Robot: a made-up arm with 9 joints. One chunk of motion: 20 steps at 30 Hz.
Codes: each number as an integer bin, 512 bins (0 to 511) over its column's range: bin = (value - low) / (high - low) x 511, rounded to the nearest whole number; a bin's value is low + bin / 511 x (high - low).
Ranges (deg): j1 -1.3..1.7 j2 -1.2..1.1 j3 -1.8..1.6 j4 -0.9..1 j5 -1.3..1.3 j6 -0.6..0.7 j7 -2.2..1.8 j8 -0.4..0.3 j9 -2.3..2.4
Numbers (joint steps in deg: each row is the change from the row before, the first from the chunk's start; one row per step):
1: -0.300 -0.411 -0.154 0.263 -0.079 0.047 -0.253 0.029 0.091
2: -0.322 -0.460 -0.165 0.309 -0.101 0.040 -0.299 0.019 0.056
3: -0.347 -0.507 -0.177 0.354 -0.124 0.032 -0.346 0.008 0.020
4: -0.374 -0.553 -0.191 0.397 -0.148 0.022 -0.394 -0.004 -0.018
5: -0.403 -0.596 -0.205 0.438 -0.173 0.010 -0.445 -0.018 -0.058
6: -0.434 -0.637 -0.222 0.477 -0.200 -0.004 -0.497 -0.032 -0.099
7: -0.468 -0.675 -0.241 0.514 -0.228 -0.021 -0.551 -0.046 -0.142
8: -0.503 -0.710 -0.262 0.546 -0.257 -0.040 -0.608 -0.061 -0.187
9: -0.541 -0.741 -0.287 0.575 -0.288 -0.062 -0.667 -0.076 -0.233
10: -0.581 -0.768 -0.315 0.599 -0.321 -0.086 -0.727 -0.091 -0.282
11: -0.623 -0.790 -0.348 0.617 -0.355 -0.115 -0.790 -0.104 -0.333
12: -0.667 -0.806 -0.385 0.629 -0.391 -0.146 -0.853 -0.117 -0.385
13: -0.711 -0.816 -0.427 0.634 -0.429 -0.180 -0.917 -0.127 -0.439
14: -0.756 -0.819 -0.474 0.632 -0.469 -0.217 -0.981 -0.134 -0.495
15: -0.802 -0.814 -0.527 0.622 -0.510 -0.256 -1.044 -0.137 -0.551
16: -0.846 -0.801 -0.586 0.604 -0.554 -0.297 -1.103 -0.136 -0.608
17: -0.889 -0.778 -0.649 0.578 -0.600 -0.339 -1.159 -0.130 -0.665
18: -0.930 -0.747 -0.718 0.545 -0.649 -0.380 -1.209 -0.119 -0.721
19: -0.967 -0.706 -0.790 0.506 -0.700 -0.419 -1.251 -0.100 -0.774
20: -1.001 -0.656 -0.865 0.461 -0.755 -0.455 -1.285 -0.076 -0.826
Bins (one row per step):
1: 170 175 247 313 240 254 249 313 260
2: 167 164 246 325 236 252 243 306 256
3: 162 154 244 337 231 248 237 298 252
4: 158 144 242 349 226 244 231 289 248
5: 153 134 240 360 221 240 224 279 244
6: 148 125 237 370 216 234 218 269 239
7: 142 117 234 380 211 228 211 258 235
8: 136 109 231 389 205 220 203 247 230
9: 129 102 227 397 199 211 196 237 225
10: 122 96 223 403 192 202 188 226 219
11: 115 91 218 408 186 191 180 216 214
12: 108 88 213 411 179 178 172 207 208
13: 100 85 206 413 171 165 164 199 202
14: 93 85 199 412 163 151 156 194 196
15: 85 86 191 409 155 135 148 192 190
16: 77 89 182 404 147 119 140 193 184
17: 70 94 173 398 138 103 133 197 178
18: 63 101 163 389 128 86 127 205 172
19: 57 110 152 378 118 71 121 219 166
20: 51 121 141 366 107 57 117 237 160

